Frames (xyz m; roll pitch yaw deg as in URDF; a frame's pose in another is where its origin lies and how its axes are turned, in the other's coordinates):
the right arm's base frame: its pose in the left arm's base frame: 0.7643 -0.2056 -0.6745 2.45 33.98 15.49
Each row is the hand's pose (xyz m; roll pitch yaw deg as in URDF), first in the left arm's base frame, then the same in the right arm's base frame.
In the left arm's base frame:
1: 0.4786 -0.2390 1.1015 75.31 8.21 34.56
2: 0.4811 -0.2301 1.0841 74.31 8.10 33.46
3: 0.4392 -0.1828 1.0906 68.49 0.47 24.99
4: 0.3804 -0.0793 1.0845 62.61 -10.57 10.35
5: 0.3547 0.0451 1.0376 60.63 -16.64 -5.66
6: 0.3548 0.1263 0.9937 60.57 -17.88 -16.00
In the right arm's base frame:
1: -1.2283 0.1002 1.3108 61.30 -22.97 21.70
2: -1.2146 0.1076 1.2987 60.90 -23.33 20.57
3: -1.2413 0.1639 1.2862 59.33 -32.47 12.89
4: -1.2619 0.2784 1.2600 63.21 -44.62 -4.68
5: -1.2287 0.4035 1.2204 74.80 -48.68 -28.38
6: -1.1861 0.4806 1.1929 82.45 -46.78 -42.93

